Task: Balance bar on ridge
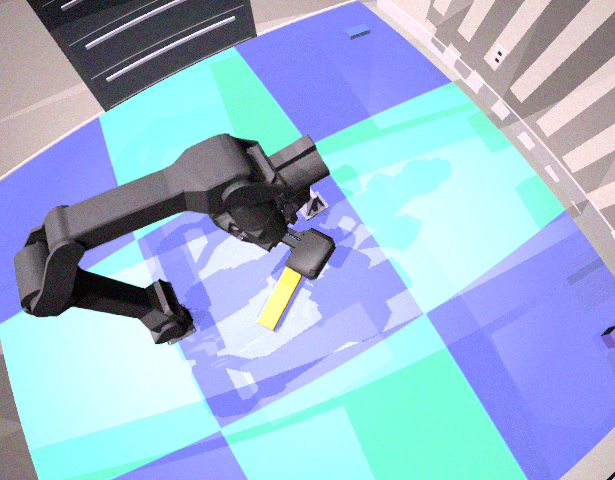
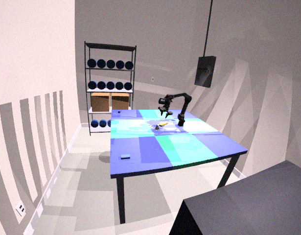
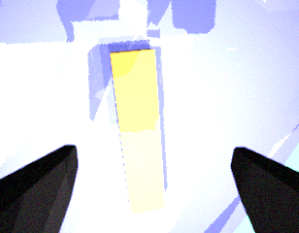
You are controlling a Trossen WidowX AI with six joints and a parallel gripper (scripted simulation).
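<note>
My gripper tip is now 10 cm above the orange bar, 3 cm to the left of it and 3 cm past it. Round my gripper tip: small purple cube (49 cm ahead, 48 cm to the right, 9 cm below); small blue block (52 cm to the left, 49 cm ahead, 10 cm below).
</note>
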